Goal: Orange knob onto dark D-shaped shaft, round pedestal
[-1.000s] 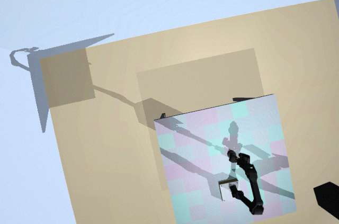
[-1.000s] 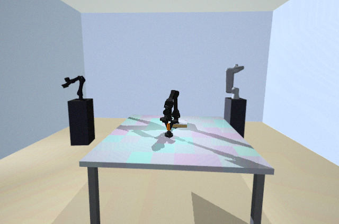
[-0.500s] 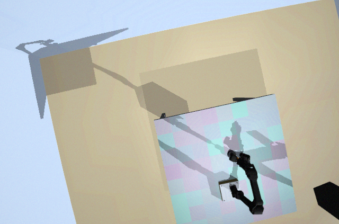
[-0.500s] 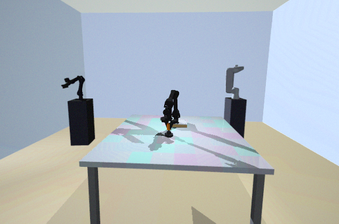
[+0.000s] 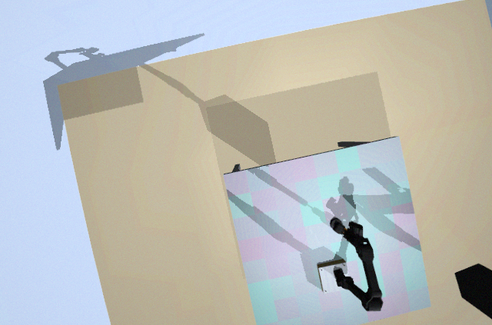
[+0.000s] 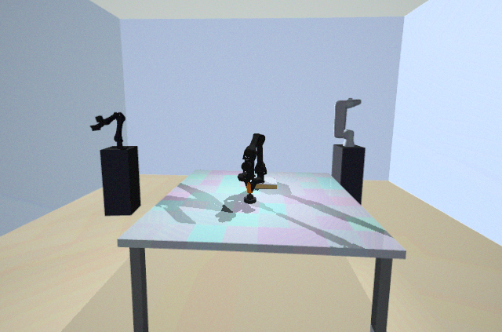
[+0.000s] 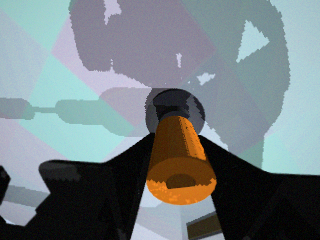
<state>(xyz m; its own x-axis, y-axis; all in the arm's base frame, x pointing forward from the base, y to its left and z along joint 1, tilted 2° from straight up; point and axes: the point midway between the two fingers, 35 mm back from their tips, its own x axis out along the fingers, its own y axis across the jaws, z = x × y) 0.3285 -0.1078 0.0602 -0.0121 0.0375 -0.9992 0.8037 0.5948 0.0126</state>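
The orange knob is 2 cm above my gripper tip. Round my gripper tip: round pedestal 4 cm below.
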